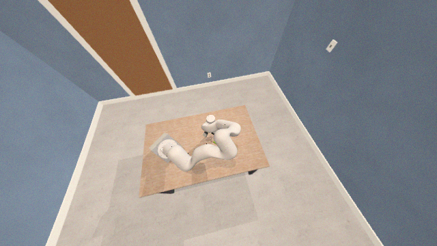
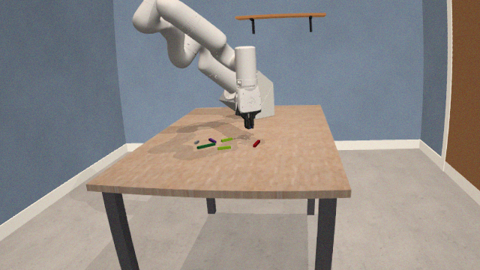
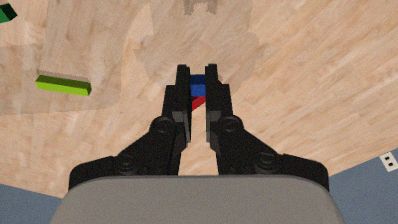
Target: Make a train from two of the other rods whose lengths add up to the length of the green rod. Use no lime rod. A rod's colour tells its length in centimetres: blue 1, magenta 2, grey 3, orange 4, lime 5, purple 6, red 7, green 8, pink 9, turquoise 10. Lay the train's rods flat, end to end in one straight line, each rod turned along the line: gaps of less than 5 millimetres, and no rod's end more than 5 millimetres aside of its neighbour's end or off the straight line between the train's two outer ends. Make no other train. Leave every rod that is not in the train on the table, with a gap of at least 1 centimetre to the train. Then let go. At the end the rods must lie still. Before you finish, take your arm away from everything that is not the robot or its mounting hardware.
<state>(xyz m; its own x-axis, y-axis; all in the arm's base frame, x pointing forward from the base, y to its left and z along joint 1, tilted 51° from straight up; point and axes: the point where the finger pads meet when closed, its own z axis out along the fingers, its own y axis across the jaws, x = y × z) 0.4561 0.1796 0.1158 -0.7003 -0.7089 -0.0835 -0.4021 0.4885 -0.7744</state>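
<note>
The red rod lies 6 cm ahead of my hand, 3 cm to the left of it and 7 cm below it. Round my hand: blue rod: 2 cm below; then purple rod: 1 cm behind, 16 cm to the right, 7 cm below; then green rod: 6 cm ahead, 17 cm to the right, 7 cm below.
</note>
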